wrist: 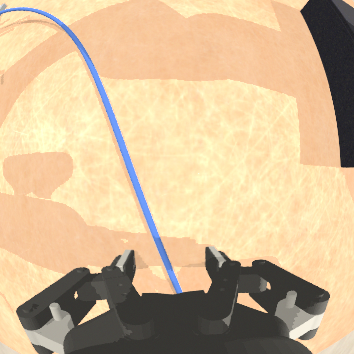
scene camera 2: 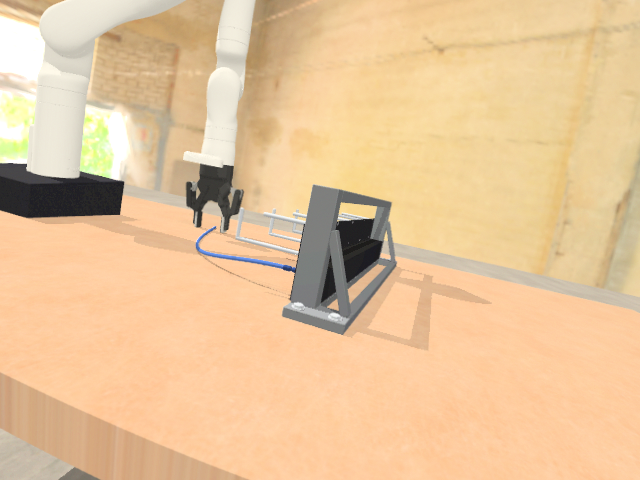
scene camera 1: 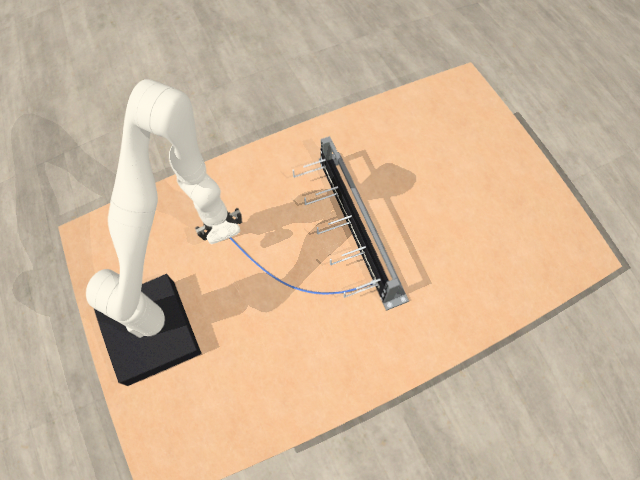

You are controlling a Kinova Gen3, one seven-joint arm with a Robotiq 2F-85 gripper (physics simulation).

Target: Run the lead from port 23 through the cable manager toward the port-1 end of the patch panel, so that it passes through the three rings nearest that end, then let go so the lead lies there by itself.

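The blue lead (scene camera 1: 279,283) (scene camera 2: 232,256) (wrist: 125,150) runs in a curve from its plug at the near end of the black patch panel (scene camera 2: 361,230) to under my gripper (scene camera 1: 219,225) (scene camera 2: 210,227) (wrist: 169,258). The gripper points down and its fingers are partly open, apart on either side of the lead's free end. In the wrist view the lead passes between the fingertips, and its tip is hidden behind the gripper body. Several silver wire rings stick out from the panel's front. The ring nearest the plug (scene camera 2: 266,244) shows above the lead in scene camera 2.
A grey frame (scene camera 2: 310,248) with bolted feet carries the panel and the rings. The arm's black base block (scene camera 1: 155,356) (scene camera 2: 77,198) (wrist: 332,75) stands at the table's left side. The wooden table (scene camera 1: 491,206) extends beyond the frame on both sides.
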